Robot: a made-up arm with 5 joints.
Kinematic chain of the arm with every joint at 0, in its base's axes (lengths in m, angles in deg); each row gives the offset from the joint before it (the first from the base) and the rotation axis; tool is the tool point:
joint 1: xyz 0 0 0.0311 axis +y
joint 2: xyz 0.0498 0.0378 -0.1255 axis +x
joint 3: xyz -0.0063 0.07 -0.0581 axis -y
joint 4: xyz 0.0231 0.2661 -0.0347 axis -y
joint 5: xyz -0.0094 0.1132 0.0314 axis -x
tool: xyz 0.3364 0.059 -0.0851
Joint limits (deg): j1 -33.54..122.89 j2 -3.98..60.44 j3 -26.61..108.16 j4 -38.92..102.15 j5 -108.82..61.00
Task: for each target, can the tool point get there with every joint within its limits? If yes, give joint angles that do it. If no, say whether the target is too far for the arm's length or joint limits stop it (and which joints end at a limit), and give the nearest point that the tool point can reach.
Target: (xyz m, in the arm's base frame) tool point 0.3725 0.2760 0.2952
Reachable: yes | joints 29.24 42.56 36.48 36.77 -25.54
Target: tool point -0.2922 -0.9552 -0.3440
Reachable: no: too far | nearest point 0.1956 -0.0065 -0.3358 | short by 1.067 m
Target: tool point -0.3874 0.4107 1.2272
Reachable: no: too far | nearest point -0.1029 0.2043 0.5281 | short by 0.782 m
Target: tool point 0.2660 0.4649 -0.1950
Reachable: yes | joints 103.30 17.86 76.61 -13.55 -83.67
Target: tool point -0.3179 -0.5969 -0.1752
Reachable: no: joint limits stop it (at a limit: joint 1, joint 2, joint 3, joint 5) | nearest point -0.2932 0.0217 0.2537 | short by 0.753 m
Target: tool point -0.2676 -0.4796 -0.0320
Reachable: no: joint limits stop it (at a limit: joint 1, joint 2, joint 3, joint 5) | nearest point -0.2746 0.0064 0.2764 | short by 0.576 m
